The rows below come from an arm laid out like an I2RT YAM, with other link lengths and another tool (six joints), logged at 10 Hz.
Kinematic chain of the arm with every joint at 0, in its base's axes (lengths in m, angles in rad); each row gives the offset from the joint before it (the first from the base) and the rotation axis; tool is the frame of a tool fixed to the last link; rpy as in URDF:
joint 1: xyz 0 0 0.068 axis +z
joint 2: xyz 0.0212 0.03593 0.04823 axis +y
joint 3: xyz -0.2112 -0.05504 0 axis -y
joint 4: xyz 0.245 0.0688 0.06 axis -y
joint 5: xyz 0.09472 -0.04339 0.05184 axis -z
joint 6: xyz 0.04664 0 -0.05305 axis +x
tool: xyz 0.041 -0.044 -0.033 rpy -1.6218 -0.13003 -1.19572
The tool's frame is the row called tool.
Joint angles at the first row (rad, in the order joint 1, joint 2, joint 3, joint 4, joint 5, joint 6):
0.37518 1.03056 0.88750 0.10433 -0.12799 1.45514
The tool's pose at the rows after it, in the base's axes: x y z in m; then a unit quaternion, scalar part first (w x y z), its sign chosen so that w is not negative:
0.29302 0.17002 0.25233 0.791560 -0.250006 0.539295 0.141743
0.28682 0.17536 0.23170 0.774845 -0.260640 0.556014 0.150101
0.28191 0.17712 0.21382 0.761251 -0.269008 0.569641 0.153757
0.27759 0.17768 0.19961 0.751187 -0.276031 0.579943 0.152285
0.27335 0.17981 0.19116 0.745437 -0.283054 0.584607 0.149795
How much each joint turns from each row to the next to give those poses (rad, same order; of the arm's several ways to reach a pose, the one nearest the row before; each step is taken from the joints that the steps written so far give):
0.01791 -0.01793 -0.04846 0.00612 0.00266 0.00152
0.02252 0.00037 -0.04690 -0.00308 0.00153 -0.00114
0.01144 -0.00150 -0.04350 0.00081 0.00000 -0.00382
0.01030 -0.00420 -0.03660 0.00073 0.00839 -0.00763
0.01681 -0.00537 -0.02328 -0.00003 0.01529 -0.00915

